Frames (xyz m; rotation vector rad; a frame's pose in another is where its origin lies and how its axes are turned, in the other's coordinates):
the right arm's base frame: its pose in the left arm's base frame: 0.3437 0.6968 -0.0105 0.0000 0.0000 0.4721
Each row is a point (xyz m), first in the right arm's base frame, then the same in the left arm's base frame.
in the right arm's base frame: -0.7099 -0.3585 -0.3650
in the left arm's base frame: -0.1255 0.0547 -0.3755
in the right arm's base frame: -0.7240 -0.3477 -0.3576
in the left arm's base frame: -0.1430 0.0579 -0.3681
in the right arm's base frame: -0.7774 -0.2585 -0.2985
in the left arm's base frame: -0.2311 0.1130 -0.3090
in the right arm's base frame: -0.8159 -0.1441 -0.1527
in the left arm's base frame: -0.3174 0.1974 -0.1632
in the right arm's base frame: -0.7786 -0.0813 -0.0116
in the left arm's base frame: -0.3128 0.2703 -0.0221
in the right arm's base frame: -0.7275 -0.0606 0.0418
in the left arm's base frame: -0.2767 0.3120 0.0313
